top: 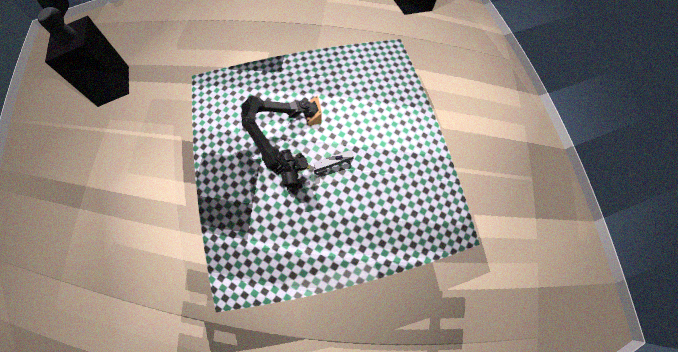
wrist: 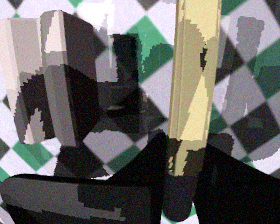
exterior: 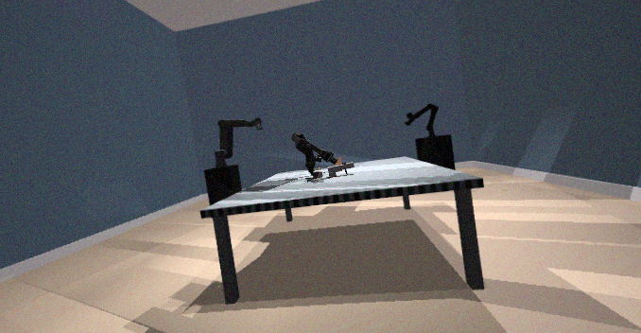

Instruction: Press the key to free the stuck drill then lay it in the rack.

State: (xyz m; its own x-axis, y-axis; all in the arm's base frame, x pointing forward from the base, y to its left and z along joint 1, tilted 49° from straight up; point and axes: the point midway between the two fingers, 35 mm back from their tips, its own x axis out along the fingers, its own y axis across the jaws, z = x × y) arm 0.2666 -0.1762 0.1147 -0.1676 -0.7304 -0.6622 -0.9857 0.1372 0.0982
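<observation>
The grey block lies 7 cm behind my gripper tip, 4 cm to the left of it and 1 cm below it. The rest, counted from my gripper tip: grey fixture (1 cm ahead, 20 cm to the left, 2 cm above).
</observation>
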